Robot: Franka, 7 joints.
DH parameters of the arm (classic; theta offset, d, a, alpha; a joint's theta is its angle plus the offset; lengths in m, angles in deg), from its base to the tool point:
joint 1: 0 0.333 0 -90
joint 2: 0 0 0 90
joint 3: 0 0.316 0.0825 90
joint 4: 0 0 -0.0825 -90
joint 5: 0 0.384 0 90
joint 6: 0 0 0.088 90
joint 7: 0 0.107 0 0
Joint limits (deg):
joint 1: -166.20..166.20
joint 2: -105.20..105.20
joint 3: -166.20..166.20
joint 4: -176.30..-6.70
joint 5: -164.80..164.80
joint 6: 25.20..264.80
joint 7: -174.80..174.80
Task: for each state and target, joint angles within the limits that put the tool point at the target. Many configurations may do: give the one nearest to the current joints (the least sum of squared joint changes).
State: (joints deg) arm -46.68 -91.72 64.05 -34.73 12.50 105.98 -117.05
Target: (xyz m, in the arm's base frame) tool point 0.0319 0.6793 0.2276
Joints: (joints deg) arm -44.71 -105.20 84.48 -65.57 14.53 77.47 -117.05
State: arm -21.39 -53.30 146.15 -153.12 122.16 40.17 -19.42
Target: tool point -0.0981 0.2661 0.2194
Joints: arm -32.77 -32.01 124.97 -169.30 119.51 25.20 -19.42
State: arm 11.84 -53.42 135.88 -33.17 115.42 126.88 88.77
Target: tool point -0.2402 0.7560 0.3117
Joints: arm -37.34 -65.15 121.21 -69.69 114.58 134.17 88.77
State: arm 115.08 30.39 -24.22 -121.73 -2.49 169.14 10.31
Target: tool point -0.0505 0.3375 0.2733
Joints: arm 115.10 -19.20 -19.34 -170.31 -3.94 164.59 10.31
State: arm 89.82 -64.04 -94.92 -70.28 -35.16 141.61 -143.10
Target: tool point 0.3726 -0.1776 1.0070
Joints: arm 84.70 -46.28 -46.04 -72.08 -36.70 148.09 -143.10
